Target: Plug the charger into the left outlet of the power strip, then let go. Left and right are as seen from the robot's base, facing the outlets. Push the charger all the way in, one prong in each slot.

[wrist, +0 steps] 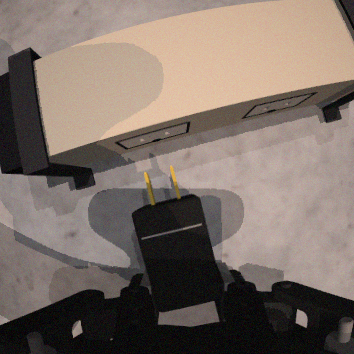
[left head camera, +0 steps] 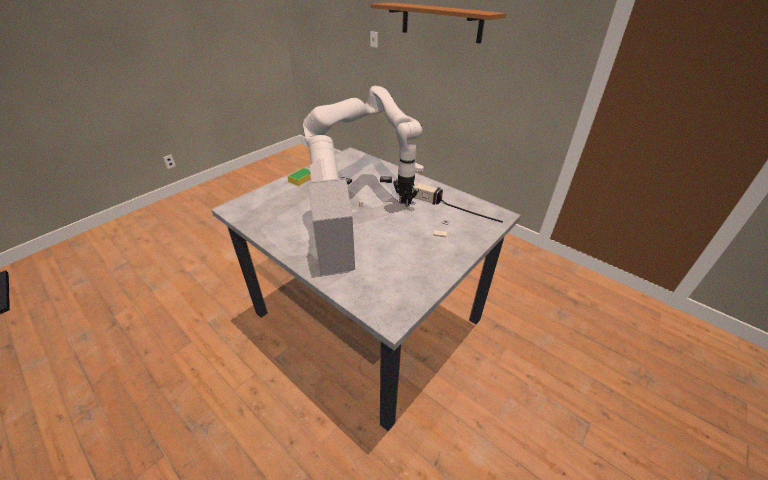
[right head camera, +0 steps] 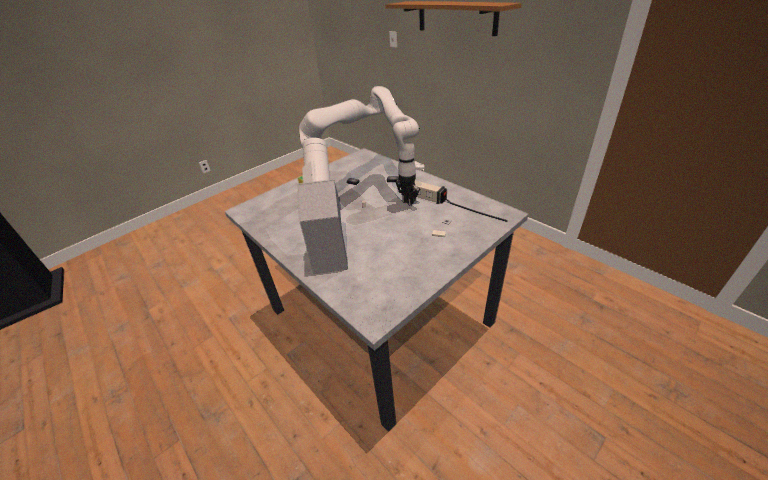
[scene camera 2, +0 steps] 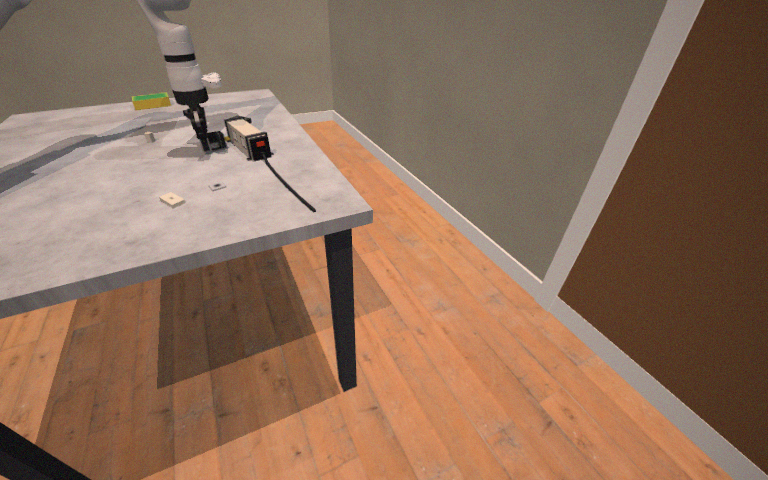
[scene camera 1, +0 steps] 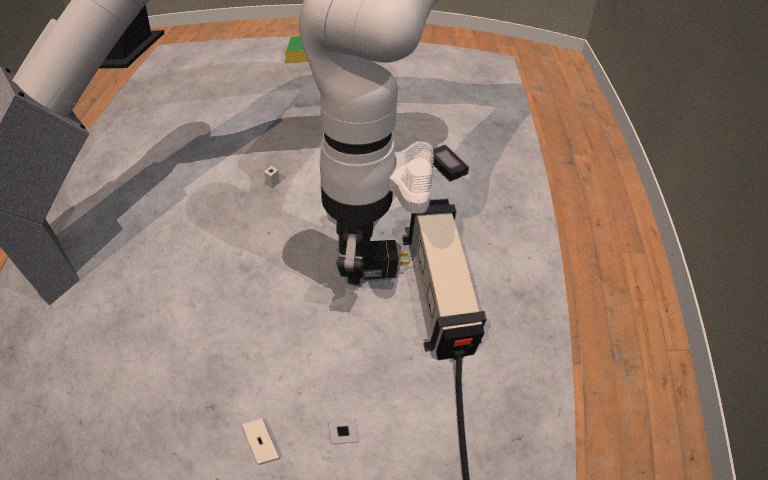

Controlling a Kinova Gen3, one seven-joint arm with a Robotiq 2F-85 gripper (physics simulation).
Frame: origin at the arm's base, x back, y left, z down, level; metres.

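Where they show: gripper, fingertip midpoint: [wrist: 185, 279] [left head camera: 404, 203] [right head camera: 408, 203] [scene camera 2: 207, 149] [scene camera 1: 356, 269]; arm's base, link origin: [left head camera: 327, 188] [right head camera: 318, 189] [scene camera 1: 44, 99].
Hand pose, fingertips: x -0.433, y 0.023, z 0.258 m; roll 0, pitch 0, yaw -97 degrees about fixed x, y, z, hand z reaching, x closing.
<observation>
Each offset is from my fingertips to the top centre of the thing. "pt": to the spot under its first point. Level surfaces: height alone.
My gripper [scene camera 1: 353, 268] [wrist: 185, 279] [left head camera: 406, 199] [right head camera: 408, 199] [scene camera 2: 207, 146] is shut on the black charger @[dx -0.031, dy +0.009, dz -0.040 m] [scene camera 1: 380, 259] [wrist: 175, 250] [scene camera 2: 216, 140], low over the table. The charger's two gold prongs [wrist: 162, 187] @[pt dx -0.056, dy +0.010, dz -0.022 m] [scene camera 1: 403, 258] point at the power strip and stand apart from it, with a small gap. The beige power strip @[dx -0.109, dy -0.001, dz -0.055 m] [scene camera 1: 450, 266] [wrist: 210, 65] [scene camera 2: 244, 131] [left head camera: 425, 193] [right head camera: 429, 191] has two outlets in its side. In the wrist view the left outlet @[dx -0.088, dy +0.026, dz -0.037 m] [wrist: 154, 136] is just ahead of the prongs, and the right outlet @[dx -0.110, dy -0.035, dz -0.037 m] [wrist: 280, 105] is farther right. The slots are small and seen at a steep angle.
A black cable @[pt dx -0.161, dy -0.178, dz -0.001 m] [scene camera 1: 461, 418] [scene camera 2: 288, 183] runs from the strip's switch end. A beige plate @[dx +0.052, dy -0.262, dz -0.003 m] [scene camera 1: 260, 440] and a grey square plate @[dx -0.035, dy -0.220, dz +0.003 m] [scene camera 1: 343, 431] lie on the table @[dz +0.006 m] [scene camera 1: 169, 367]. A small beige block @[dx +0.162, dy +0.127, dz -0.020 m] [scene camera 1: 271, 176], a dark box @[dx -0.089, dy +0.227, dz -0.009 m] [scene camera 1: 450, 162] and a green-yellow block @[dx +0.230, dy +0.535, dz -0.027 m] [scene camera 1: 295, 49] lie farther back.
</observation>
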